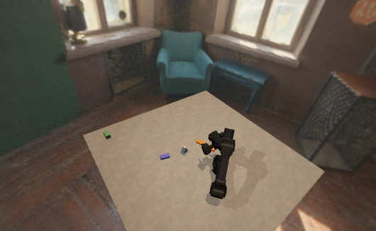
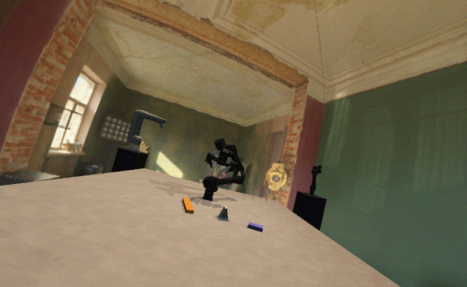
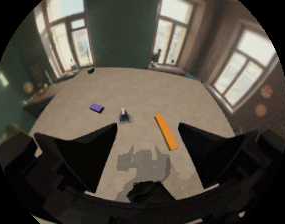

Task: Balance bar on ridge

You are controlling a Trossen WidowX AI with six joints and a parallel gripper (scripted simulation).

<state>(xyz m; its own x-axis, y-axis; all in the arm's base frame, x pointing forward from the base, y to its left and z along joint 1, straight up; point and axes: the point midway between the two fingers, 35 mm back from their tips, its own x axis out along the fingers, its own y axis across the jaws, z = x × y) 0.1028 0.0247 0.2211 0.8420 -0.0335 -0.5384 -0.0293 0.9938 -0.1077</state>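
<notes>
My gripper tip is 190 mm above the orange bar, 110 mm to the left of it and 90 mm short of it. From my gripper tip the other things lie so: purple block (210 mm to the left, 190 mm below, 180 mm ahead); then green block (610 mm ahead, 480 mm to the left, 190 mm below).
</notes>
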